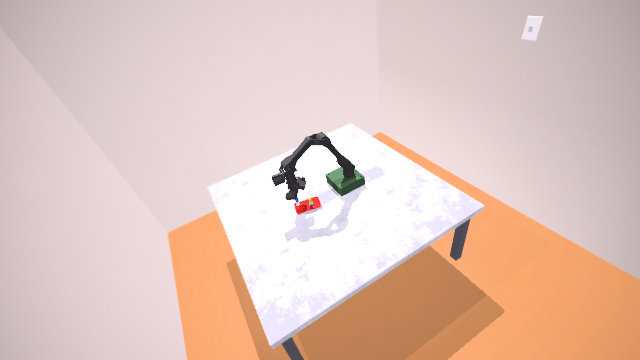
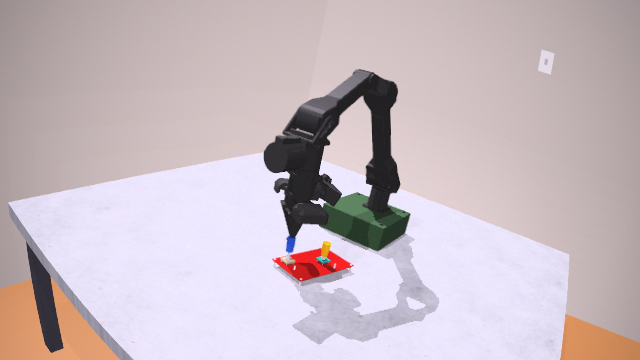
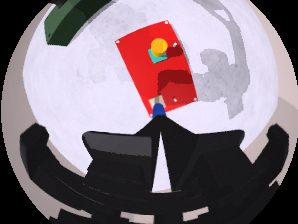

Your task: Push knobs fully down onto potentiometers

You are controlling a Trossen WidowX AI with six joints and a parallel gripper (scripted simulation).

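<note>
Right now the blue knob is 2 cm below my gripper tip. Also, from my gripper tip: orange knob (7 cm behind, 5 cm to the left, 3 cm below).
</note>
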